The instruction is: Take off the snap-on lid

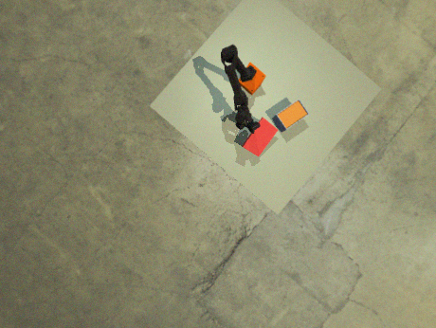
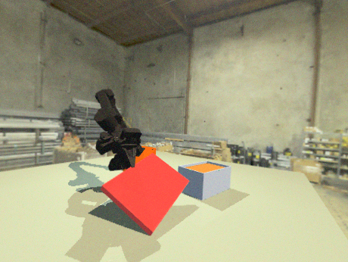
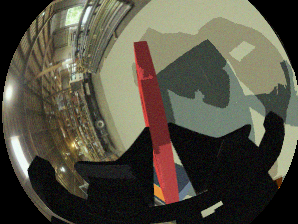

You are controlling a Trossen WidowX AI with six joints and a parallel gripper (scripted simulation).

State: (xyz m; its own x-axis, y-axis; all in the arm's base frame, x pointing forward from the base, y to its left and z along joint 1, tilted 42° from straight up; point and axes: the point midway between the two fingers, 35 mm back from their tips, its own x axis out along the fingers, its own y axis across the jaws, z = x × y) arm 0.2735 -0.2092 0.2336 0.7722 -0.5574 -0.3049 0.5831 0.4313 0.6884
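My gripper tip is now 70 mm short of the red lid, 40 mm above it and 20 mm to the right of it. Also, from my gripper tip: storage box (300 mm to the left, 120 mm ahead, 70 mm below).
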